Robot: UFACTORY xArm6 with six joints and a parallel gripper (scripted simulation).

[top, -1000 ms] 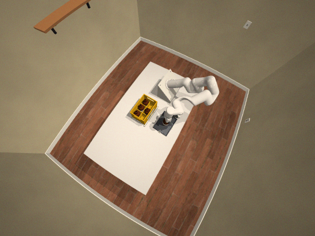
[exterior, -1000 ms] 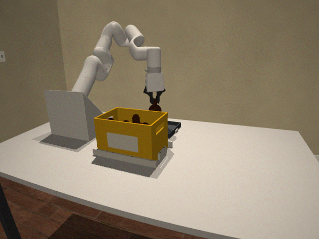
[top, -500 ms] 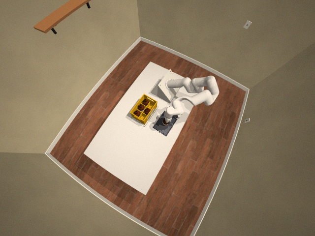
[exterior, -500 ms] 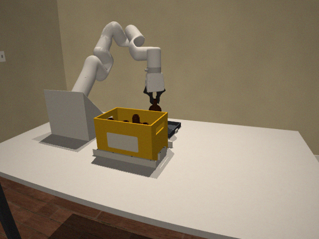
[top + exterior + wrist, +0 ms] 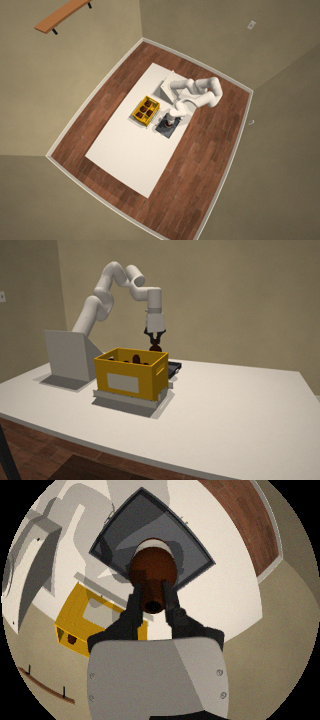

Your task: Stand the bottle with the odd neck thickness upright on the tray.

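My gripper is now 16 cm above the dark grey tray. From my hand the other things lie so: yellow crate 29 cm to the right, 9 cm below; glass bottle 8 cm ahead, 34 cm to the right, 9 cm below.
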